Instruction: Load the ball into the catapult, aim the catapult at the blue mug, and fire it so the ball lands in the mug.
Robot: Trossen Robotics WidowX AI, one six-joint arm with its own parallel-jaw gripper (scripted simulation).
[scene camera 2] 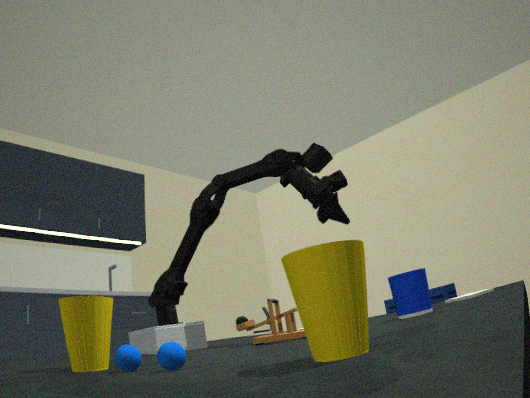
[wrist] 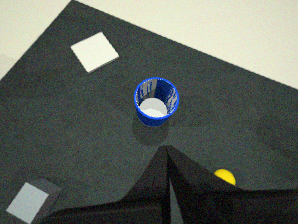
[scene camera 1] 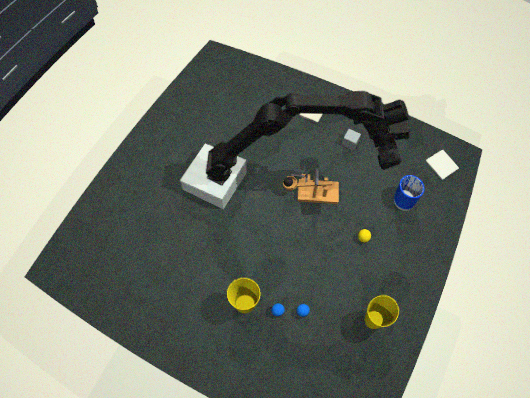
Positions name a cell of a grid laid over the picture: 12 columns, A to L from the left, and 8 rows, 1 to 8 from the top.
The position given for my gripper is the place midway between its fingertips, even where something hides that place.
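Observation:
My gripper (scene camera 2: H5) holds nothing and is shut. I can see it in scene camera 1 (scene camera 1: I4) too, and the gripper is also there in the wrist view (wrist: G6). A blue mug (scene camera 2: J6) is in the scene as well, and so is a white tile (wrist: D2).

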